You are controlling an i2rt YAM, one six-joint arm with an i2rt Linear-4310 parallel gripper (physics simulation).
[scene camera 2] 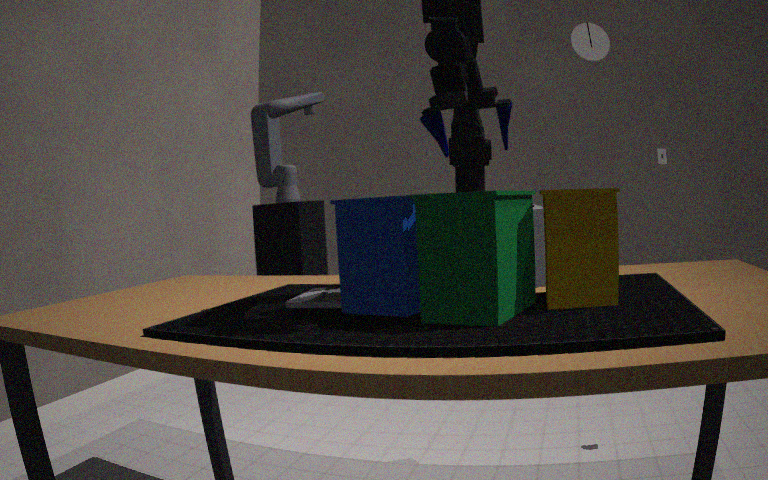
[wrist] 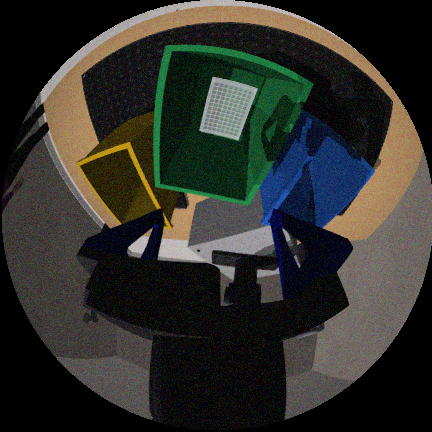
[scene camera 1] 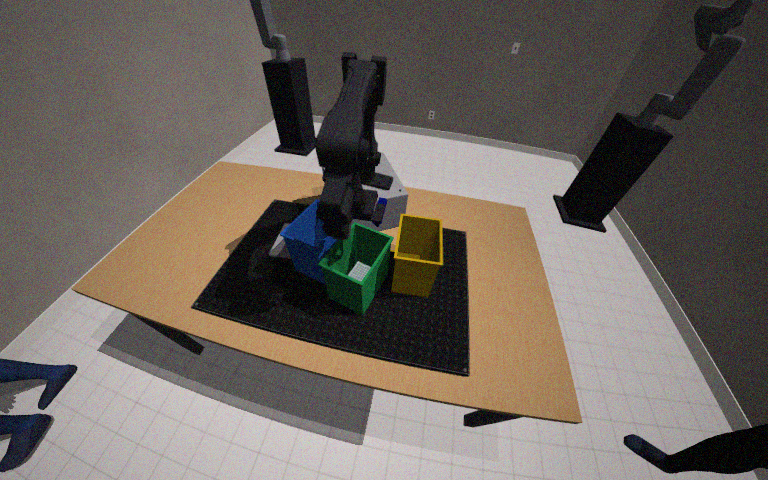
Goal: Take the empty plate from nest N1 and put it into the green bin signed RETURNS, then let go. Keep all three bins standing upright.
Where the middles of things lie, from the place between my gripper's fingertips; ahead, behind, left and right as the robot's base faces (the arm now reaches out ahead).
I see the white gridded plate [wrist: 227, 103] 230 mm below my hand and 30 mm ahead of it.
